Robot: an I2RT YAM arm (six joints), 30 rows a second.
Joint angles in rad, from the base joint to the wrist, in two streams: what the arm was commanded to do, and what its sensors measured. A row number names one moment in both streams.
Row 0, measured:
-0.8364 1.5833 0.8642 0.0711 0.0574 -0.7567
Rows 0 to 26, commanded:
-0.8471 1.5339 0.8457 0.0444 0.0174 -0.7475
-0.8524 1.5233 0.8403 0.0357 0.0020 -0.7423
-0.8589 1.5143 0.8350 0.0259 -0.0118 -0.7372
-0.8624 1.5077 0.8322 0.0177 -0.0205 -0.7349
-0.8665 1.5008 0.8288 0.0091 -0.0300 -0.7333
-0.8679 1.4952 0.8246 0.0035 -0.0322 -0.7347
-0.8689 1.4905 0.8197 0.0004 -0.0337 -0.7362
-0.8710 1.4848 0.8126 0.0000 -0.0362 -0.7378
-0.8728 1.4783 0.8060 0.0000 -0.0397 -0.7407
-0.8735 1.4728 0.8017 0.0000 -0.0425 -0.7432
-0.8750 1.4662 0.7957 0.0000 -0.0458 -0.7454
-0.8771 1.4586 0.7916 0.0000 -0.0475 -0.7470
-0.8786 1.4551 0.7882 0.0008 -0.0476 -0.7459
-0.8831 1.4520 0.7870 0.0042 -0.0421 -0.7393
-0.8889 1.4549 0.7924 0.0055 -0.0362 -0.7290
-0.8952 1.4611 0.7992 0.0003 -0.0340 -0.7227
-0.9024 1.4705 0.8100 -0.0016 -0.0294 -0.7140
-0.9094 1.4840 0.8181 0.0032 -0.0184 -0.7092
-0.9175 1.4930 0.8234 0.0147 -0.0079 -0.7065
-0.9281 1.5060 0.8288 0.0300 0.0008 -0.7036
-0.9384 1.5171 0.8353 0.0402 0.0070 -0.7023
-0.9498 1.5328 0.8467 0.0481 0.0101 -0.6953
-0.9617 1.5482 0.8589 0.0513 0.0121 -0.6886
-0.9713 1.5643 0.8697 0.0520 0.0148 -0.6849
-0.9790 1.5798 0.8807 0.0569 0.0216 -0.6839
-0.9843 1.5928 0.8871 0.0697 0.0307 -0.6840
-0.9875 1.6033 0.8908 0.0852 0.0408 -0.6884
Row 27, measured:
-0.9752 1.5784 0.8623 0.0479 0.0135 -0.7094
